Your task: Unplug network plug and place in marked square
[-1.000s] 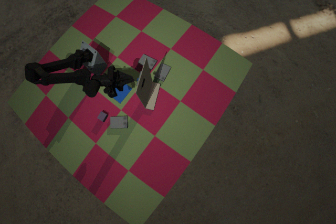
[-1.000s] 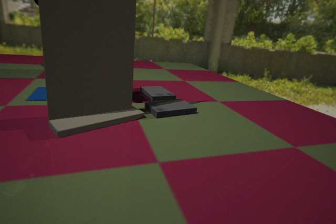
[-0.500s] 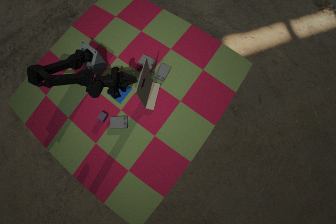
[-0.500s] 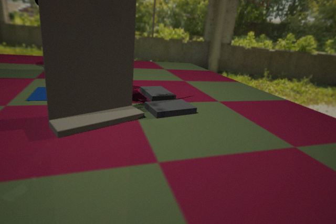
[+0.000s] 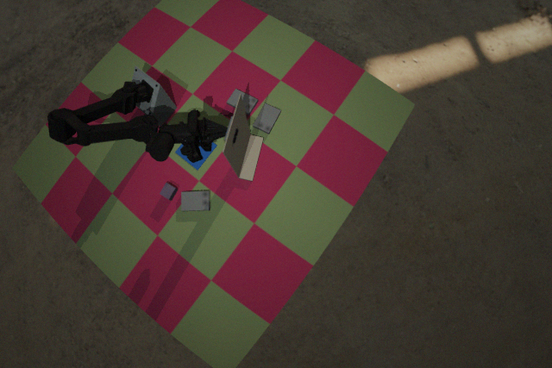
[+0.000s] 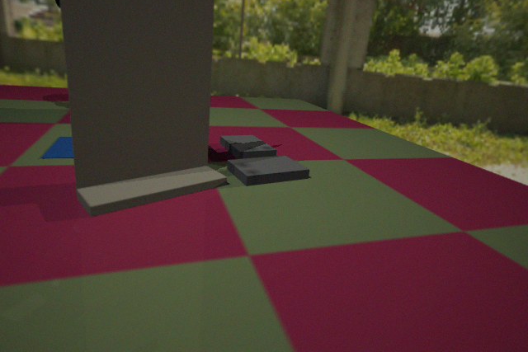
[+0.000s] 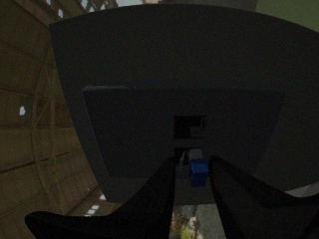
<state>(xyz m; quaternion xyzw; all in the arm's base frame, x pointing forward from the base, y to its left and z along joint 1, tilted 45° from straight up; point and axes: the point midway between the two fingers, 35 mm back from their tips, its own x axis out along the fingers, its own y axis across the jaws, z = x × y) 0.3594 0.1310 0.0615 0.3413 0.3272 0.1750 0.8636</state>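
The plug is right at my gripper tip. From my gripper tip the other things lie so: panel (2 cm ahead, 1 cm to the left, 10 cm below); blue marked square (15 cm behind, 9 cm to the right, 26 cm below).
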